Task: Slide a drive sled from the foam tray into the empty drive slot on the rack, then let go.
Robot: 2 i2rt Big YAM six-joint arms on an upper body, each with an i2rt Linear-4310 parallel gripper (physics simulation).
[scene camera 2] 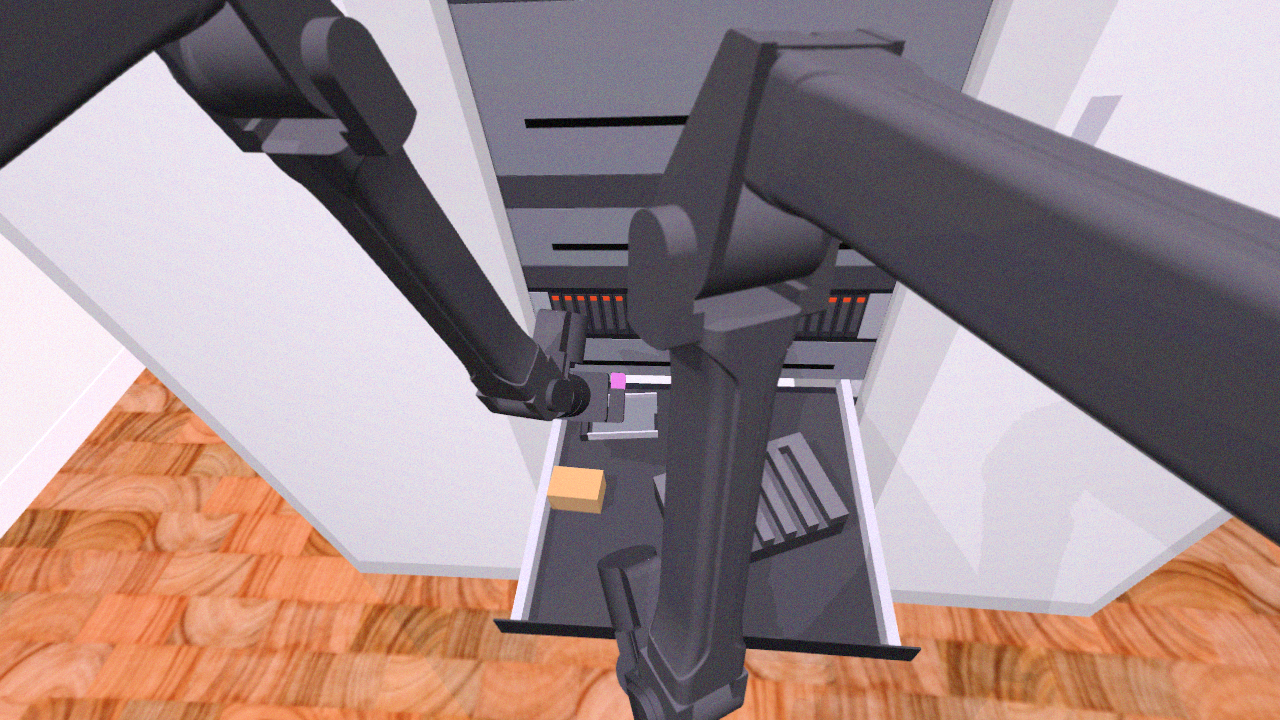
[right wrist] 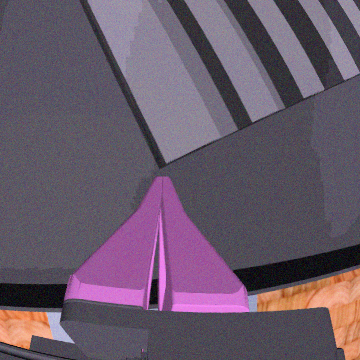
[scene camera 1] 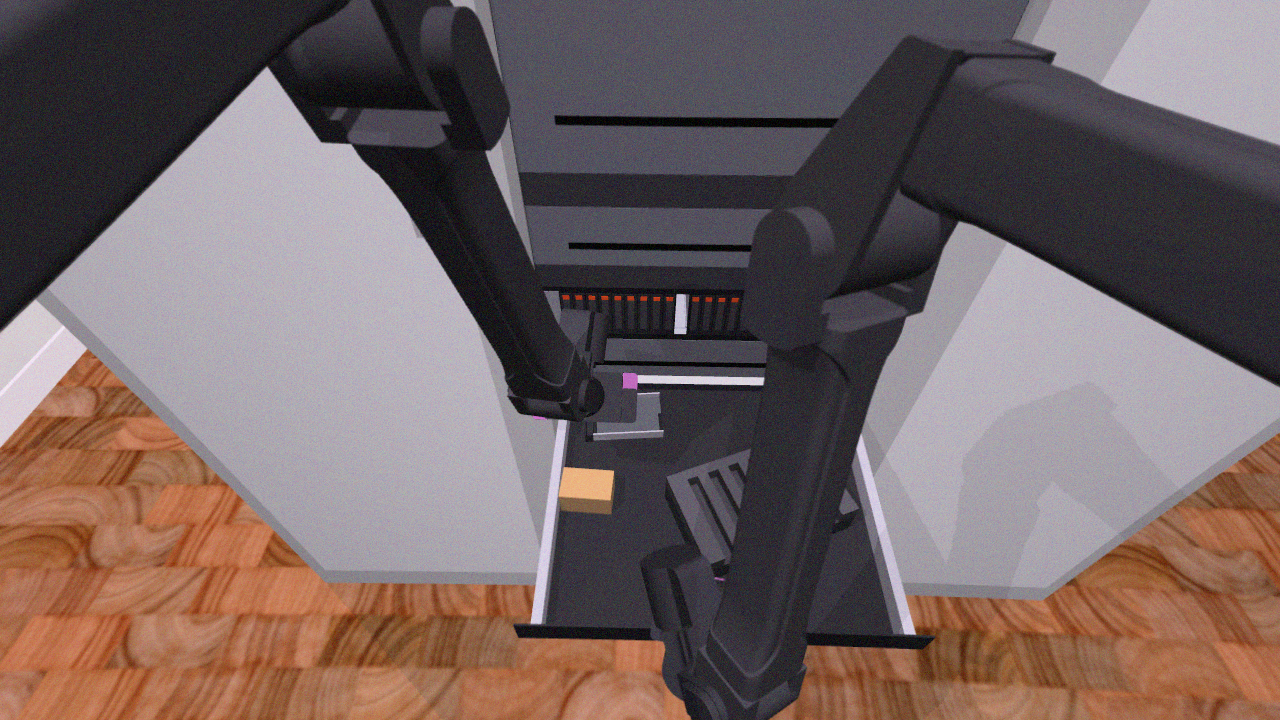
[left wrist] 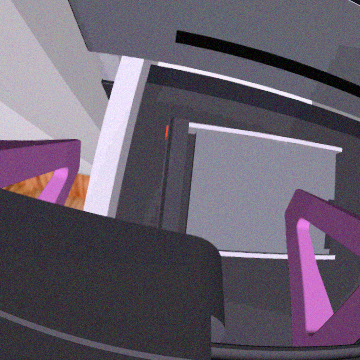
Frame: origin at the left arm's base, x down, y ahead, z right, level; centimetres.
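Seen in the pictures: left gripper, between the fingertips: [left wrist: 188, 177]; right gripper, between the fingertips: [right wrist: 161, 185].
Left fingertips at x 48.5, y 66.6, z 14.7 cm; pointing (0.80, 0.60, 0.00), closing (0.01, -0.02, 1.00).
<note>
Offsets run from my left fingertips to a thing's top centre. "spot": to the spot under its first point.
A grey drive sled with pale side rails {dy +0.4, dx +4.3, dz +4.8 cm} [scene camera 1: 648, 413] [scene camera 2: 640, 411] [left wrist: 250, 190] lies flat in the drawer. My left gripper [scene camera 1: 584, 398] [scene camera 2: 572, 398] [left wrist: 188, 177] is open above it, its fingers holding nothing. The slotted grey foam tray {dy -14.9, dx +0.5, dz +23.6 cm} [scene camera 1: 689, 514] [scene camera 2: 819, 483] [right wrist: 160, 115] lies askew in the drawer; no sled shows in its visible slots. My right gripper [scene camera 1: 718, 579] [right wrist: 161, 185] is shut and empty beside the tray's near corner. In scene camera 1 a pale upright gap [scene camera 1: 681, 313] stands in the rack's row of drives; my right arm hides that spot in scene camera 2.
An orange block {dy -13.3, dx +2.0, dz +0.4 cm} [scene camera 1: 586, 488] [scene camera 2: 575, 488] lies by the drawer's left wall [scene camera 1: 547, 546] [scene camera 2: 534, 555]. The drawer's dark front edge {spot: dy -31.8, dx +4.2, dz +1.2 cm} [scene camera 1: 581, 632] [scene camera 2: 554, 628] crosses below my right arm. Large pale panels {spot: dy +4.2, dx -2.7, dz -43.9 cm} [scene camera 1: 295, 358] [scene camera 2: 295, 358] flank the rack. My right arm covers part of the tray and drives.
</note>
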